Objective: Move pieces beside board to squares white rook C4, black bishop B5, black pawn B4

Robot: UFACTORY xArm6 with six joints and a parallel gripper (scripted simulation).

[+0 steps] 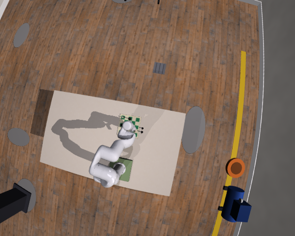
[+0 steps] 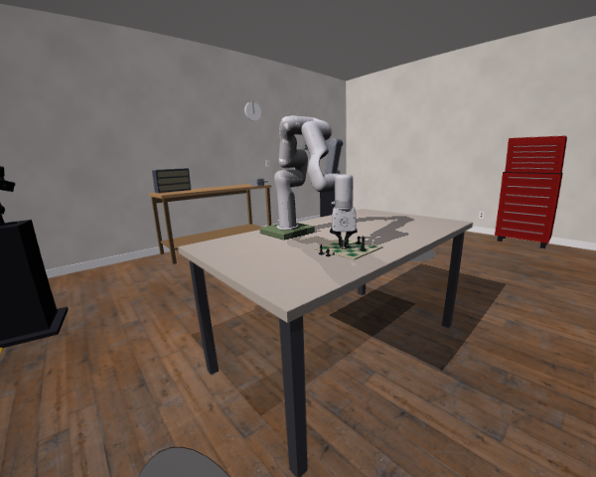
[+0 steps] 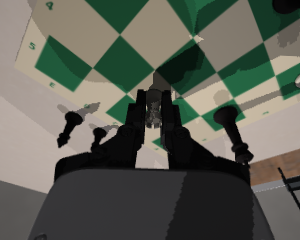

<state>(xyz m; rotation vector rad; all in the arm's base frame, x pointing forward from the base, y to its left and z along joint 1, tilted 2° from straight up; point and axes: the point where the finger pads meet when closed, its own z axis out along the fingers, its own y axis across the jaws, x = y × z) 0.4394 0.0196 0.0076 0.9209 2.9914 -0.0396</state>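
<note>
Right now the white rook is 10 mm below my hand. The rest, counted from my hand: chessboard 10 mm behind, 40 mm to the left, 30 mm below.
</note>
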